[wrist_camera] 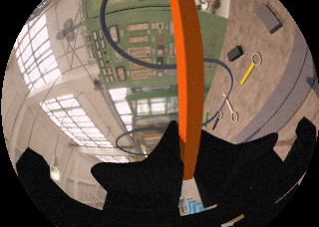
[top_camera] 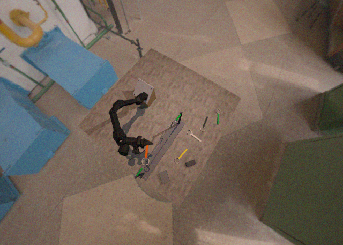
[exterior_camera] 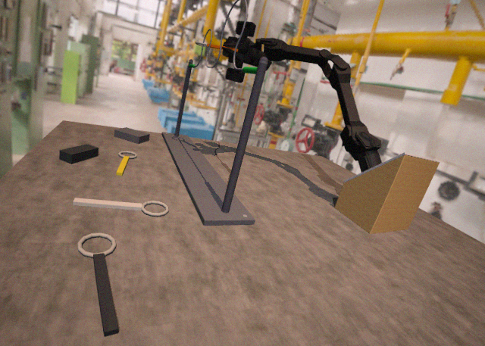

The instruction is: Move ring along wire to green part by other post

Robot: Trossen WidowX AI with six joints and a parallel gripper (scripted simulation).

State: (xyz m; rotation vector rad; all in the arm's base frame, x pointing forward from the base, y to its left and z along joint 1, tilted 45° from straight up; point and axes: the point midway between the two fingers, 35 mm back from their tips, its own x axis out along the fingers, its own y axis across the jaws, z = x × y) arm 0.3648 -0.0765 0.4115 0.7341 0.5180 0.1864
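The orange-handled ring lies 90 mm to the right of my gripper tip and 10 mm ahead of it. Also, from my gripper tip: yellow-handled ring: 360 mm below, 220 mm ahead, 60 mm to the left; dark-handled ring: 460 mm to the left, 360 mm below, 240 mm ahead; cream-handled ring: 360 mm below, 310 mm to the left, 200 mm ahead.
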